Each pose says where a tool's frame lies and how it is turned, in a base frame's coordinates. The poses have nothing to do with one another.
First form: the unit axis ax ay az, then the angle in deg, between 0 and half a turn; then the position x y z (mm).
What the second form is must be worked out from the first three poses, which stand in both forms.
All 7 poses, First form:
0.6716, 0.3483, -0.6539, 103.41, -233, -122, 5
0.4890, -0.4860, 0.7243, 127.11, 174, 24, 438
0.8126, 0.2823, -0.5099, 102.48, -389, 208, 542
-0.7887, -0.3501, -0.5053, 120.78, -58, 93, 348
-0.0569, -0.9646, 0.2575, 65.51, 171, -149, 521
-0.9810, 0.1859, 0.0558, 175.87, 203, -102, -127
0.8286, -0.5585, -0.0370, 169.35, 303, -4, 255
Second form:
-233, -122, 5, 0.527, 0.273, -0.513, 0.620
174, 24, 438, 0.438, -0.435, 0.649, 0.445
-389, 208, 542, 0.634, 0.220, -0.398, 0.626
-58, 93, 348, -0.686, -0.304, -0.439, 0.494
171, -149, 521, -0.031, -0.522, 0.139, 0.841
203, -102, -127, -0.980, 0.186, 0.056, 0.036
303, -4, 255, 0.825, -0.556, -0.037, 0.093

